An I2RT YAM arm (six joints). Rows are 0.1 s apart.
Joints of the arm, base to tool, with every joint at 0 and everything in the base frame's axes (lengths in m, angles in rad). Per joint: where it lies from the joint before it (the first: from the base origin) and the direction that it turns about. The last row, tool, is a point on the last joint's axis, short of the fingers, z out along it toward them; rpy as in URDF.
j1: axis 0 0 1 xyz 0 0 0.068
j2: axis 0 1 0 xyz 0.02 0.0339 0.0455
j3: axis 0 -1 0 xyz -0.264 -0.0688 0
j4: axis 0 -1 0 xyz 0.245 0.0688 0.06
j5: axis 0 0 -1 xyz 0.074 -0.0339 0.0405
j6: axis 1 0 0 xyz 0.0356 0 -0.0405
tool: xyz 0 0 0 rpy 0 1.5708 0
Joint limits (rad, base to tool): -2.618..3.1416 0..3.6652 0..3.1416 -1.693..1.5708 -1.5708..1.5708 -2.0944..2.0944
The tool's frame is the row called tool.
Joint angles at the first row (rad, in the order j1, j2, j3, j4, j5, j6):
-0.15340 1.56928 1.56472 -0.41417 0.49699 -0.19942
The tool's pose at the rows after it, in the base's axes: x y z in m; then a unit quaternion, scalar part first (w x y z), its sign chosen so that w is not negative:
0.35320 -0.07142 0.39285 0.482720 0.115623 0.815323 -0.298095
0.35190 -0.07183 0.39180 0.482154 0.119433 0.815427 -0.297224
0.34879 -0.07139 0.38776 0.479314 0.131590 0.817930 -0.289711
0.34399 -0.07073 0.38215 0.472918 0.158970 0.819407 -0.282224
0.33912 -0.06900 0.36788 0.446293 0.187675 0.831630 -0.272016
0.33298 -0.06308 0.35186 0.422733 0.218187 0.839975 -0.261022
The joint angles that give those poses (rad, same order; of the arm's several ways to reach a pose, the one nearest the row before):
-0.15186 1.56470 1.55706 -0.41113 0.50315 -0.20093
-0.15341 1.56008 1.54936 -0.41109 0.50470 -0.19332
-0.15339 1.54937 1.52949 -0.42028 0.50622 -0.15964
-0.15187 1.53554 1.50497 -0.44169 0.52608 -0.09532
-0.14728 1.52940 1.47278 -0.50297 0.54602 -0.01094
-0.13046 1.51716 1.42535 -0.55373 0.57057 0.08734

